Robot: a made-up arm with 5 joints.
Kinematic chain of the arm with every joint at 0, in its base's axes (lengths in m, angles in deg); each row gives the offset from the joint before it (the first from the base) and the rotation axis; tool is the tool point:
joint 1: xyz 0 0 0.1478 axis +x
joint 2: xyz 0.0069 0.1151 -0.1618 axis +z
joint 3: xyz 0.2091 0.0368 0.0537 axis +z
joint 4: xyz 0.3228 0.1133 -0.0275 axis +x
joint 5: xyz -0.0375 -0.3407 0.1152 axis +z
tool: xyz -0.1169 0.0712 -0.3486
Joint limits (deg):
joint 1: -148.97..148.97
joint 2: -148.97..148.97
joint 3: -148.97..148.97
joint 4: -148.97..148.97
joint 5: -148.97..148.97
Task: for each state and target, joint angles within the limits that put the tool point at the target. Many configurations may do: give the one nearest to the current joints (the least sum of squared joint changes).
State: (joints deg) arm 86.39 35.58 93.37 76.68 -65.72
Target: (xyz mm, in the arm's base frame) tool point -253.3 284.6 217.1
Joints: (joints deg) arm 97.96 40.48 117.05 101.11 -52.21
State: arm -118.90 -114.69 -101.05 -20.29 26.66
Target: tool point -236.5 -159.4 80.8
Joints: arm -117.89 -101.34 -59.32 -38.24 30.32
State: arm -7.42 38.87 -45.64 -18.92 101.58
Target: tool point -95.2 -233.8 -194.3
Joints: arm -9.53 -3.09 -77.83 0.86 111.19
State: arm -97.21 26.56 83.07 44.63 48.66
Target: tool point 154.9 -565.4 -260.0
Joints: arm -89.86 28.02 81.20 40.22 52.96
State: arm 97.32 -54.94 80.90 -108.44 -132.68
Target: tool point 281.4 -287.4 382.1
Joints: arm 106.91 -65.20 121.86 -126.00 -109.18
